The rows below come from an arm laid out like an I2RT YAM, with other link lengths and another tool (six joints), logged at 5 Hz.
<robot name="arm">
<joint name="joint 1" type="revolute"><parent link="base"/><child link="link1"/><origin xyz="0.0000 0.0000 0.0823"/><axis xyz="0 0 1"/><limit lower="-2.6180" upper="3.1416"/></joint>
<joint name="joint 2" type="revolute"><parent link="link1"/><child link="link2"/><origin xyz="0.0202 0.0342 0.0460" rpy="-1.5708 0.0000 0.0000"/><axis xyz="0 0 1"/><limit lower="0.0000" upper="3.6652"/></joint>
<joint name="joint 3" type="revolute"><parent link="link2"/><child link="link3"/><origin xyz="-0.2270 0.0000 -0.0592" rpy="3.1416 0.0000 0.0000"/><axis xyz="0 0 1"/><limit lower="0.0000" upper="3.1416"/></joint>
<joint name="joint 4" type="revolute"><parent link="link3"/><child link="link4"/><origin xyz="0.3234 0.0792 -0.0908"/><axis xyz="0 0 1"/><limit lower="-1.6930" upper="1.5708"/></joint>
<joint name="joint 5" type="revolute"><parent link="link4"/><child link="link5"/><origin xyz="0.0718 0.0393 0.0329" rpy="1.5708 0.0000 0.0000"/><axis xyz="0 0 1"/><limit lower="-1.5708" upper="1.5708"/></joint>
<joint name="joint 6" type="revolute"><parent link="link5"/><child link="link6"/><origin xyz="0.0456 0.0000 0.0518" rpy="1.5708 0.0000 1.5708"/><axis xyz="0 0 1"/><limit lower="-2.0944" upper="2.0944"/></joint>
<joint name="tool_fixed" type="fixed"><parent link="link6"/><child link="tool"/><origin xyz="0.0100 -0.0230 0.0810" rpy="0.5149 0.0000 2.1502"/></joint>
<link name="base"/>
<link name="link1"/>
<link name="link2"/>
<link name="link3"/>
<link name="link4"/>
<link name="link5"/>
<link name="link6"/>
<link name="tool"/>
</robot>
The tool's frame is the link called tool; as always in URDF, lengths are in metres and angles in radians.
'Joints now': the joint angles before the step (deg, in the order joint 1, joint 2, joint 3, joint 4, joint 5, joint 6). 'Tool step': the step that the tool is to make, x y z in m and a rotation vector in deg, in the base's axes. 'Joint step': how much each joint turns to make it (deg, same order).
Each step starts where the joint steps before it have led.
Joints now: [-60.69 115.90 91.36 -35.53 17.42 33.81]
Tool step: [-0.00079 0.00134 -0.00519 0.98 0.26 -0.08]
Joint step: [-0.04 0.51 0.08 -0.60 -0.20 0.16]
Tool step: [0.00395 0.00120 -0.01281 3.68 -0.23 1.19]
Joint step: [-0.08 2.54 2.27 -2.77 -2.36 -0.22]
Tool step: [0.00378 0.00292 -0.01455 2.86 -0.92 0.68]
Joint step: [0.01 1.82 0.74 -1.05 -2.28 0.32]
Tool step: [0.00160 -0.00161 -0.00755 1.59 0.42 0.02]
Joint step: [-0.02 2.14 2.03 -1.51 -0.39 0.13]
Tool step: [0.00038 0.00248 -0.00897 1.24 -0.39 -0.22]
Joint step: [0.00 0.72 -0.25 -0.04 -0.80 0.56]
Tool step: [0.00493 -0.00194 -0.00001 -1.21 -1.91 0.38]
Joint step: [0.12 -0.48 -0.96 2.44 -1.10 0.16]
